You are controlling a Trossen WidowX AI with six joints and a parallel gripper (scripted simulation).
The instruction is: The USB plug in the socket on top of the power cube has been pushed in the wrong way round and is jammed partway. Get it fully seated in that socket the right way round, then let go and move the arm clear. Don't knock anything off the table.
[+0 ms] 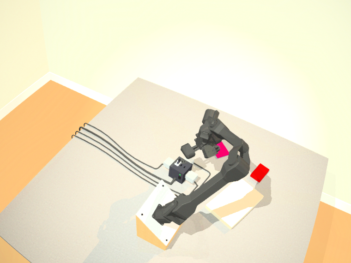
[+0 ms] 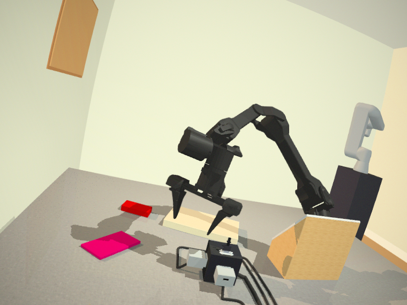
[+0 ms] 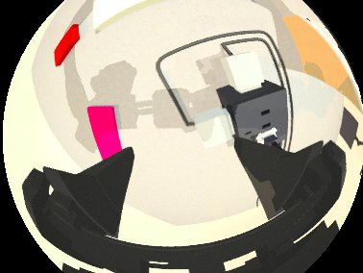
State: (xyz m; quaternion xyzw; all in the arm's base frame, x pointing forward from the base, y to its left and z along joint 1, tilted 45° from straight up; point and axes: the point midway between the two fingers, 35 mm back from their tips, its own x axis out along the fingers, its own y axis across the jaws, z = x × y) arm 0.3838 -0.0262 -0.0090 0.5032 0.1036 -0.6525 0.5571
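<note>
The white USB plug is 8 cm behind my gripper tip, 6 cm to the left of it and 1 cm below it. Also, from my gripper tip: cream slab: 12 cm behind, 24 cm to the right, 9 cm below; then red block: 10 cm ahead, 31 cm to the right, 9 cm below; then pink card: 18 cm ahead, 5 cm to the right, 10 cm below.
</note>
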